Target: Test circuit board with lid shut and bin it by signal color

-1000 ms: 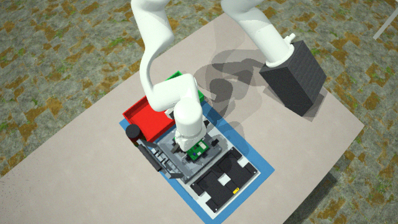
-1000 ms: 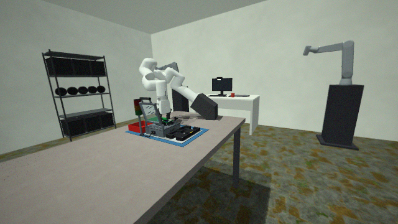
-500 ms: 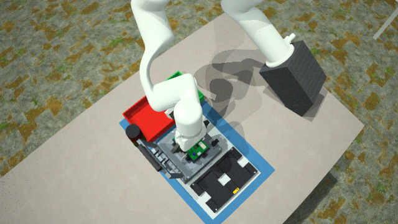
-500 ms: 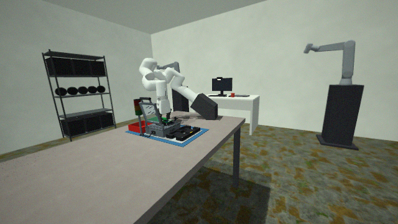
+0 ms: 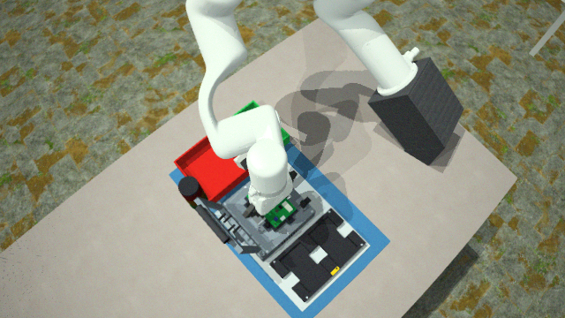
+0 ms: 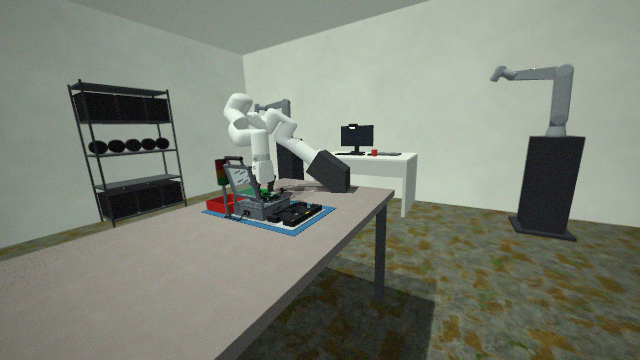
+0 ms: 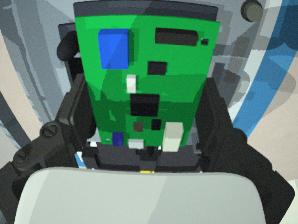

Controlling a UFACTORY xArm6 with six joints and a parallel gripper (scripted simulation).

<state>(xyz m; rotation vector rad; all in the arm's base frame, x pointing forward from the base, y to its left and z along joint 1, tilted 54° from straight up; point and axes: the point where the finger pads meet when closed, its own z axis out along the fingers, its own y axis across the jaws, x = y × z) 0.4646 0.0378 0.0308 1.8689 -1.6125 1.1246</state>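
My hand is right at the green circuit board. Also, from my hand: red bin (50 mm ahead, 200 mm to the right, 70 mm below); then black latch hook (60 mm behind, 60 mm to the left); then tester lid (130 mm ahead, 100 mm above).
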